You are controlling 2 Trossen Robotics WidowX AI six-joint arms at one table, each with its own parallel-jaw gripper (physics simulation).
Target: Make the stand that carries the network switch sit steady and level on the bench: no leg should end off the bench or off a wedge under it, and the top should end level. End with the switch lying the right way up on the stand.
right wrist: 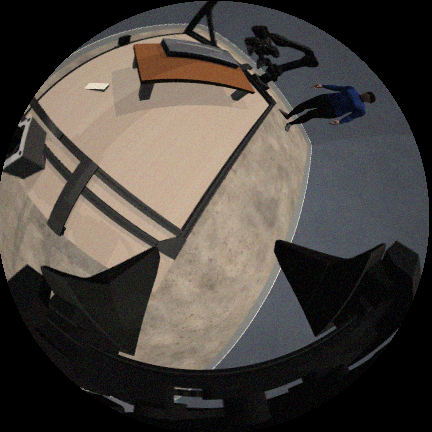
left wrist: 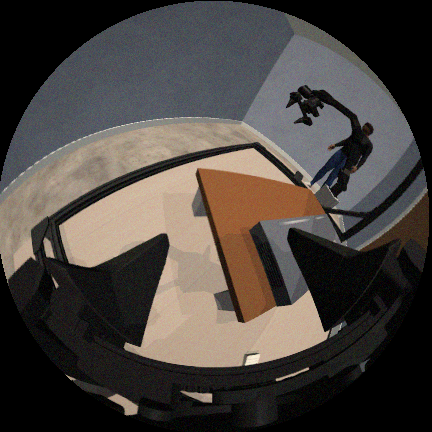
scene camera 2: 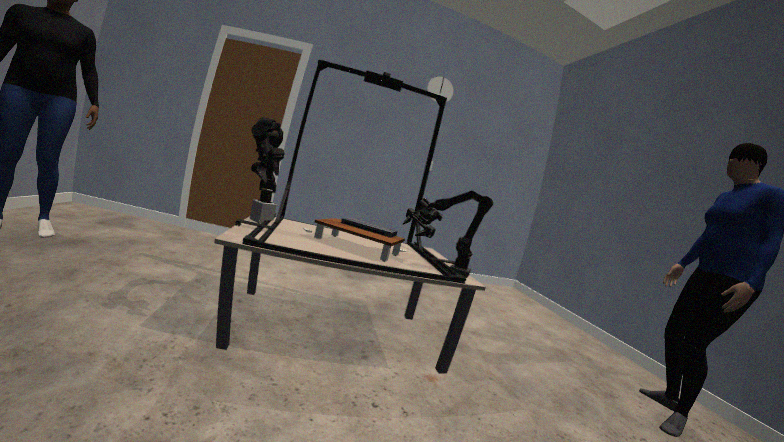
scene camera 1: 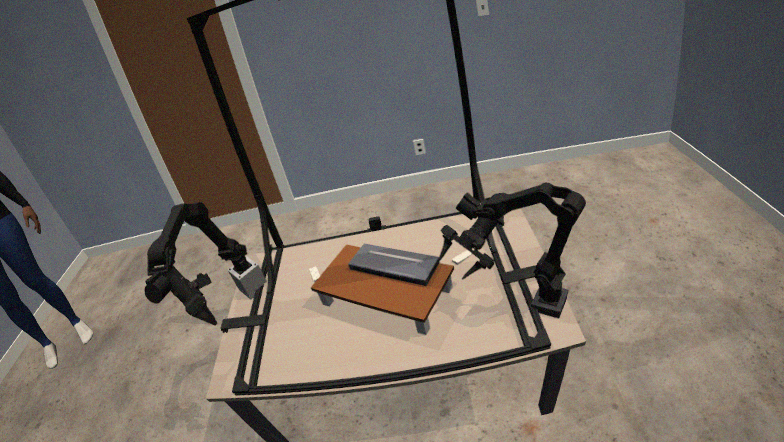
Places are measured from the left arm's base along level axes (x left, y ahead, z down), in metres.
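Pixels of known places: left gripper, between the fingertips: (right wrist: 253, 61) (left wrist: 229, 237) (scene camera 2: 408, 229) (scene camera 1: 450, 269); right gripper, between the fingertips: (right wrist: 218, 250) (left wrist: 290, 114) (scene camera 2: 271, 179) (scene camera 1: 215, 322); left arm's base, origin of its link: (right wrist: 262, 79) (scene camera 2: 461, 267) (scene camera 1: 550, 296); right arm's base, origin of its link: (left wrist: 332, 192) (scene camera 2: 264, 201) (scene camera 1: 242, 267).
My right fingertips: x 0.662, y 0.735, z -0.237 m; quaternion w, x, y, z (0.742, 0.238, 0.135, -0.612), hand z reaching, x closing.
Observation:
Ahead of a thing's pixels: the offset from my right fingertips to its top centre. Level surfaces: height alone.
The stand's orange-brown top (scene camera 1: 373, 296) (left wrist: 230, 200) (right wrist: 172, 70) rests on grey legs mid-bench. In scene camera 2 it slopes down rightward, but that picture is tilted, so levelness is unclear. The grey switch @(dy -0.223, dx -0.547, dz +0.143 m) (scene camera 1: 392, 264) (scene camera 2: 368, 226) (left wrist: 295, 250) (right wrist: 200, 52) lies flat on its rear part. One pale wedge @(dy +0.122, dx -0.471, dz +0.258 m) (scene camera 1: 314, 273) (right wrist: 97, 86) lies beside the stand's left end, another pale wedge @(dy -0.365, dx -0.768, dz +0.258 m) (scene camera 1: 461, 256) beyond its right end. My left gripper (scene camera 1: 454, 269) (left wrist: 229, 237) is open and empty above the stand's right end. My right gripper (right wrist: 218, 250) is open and empty, off the bench's left side. Some leg feet are hidden.
A black frame (scene camera 1: 384, 378) (right wrist: 220, 175) rings the bench @(dz +0.270 m) (scene camera 1: 329, 351), with tall posts behind. The right arm's grey mounting block (scene camera 1: 248, 280) stands at the left edge. A small black box (scene camera 1: 374, 222) sits at the back rail. People stand away from the bench.

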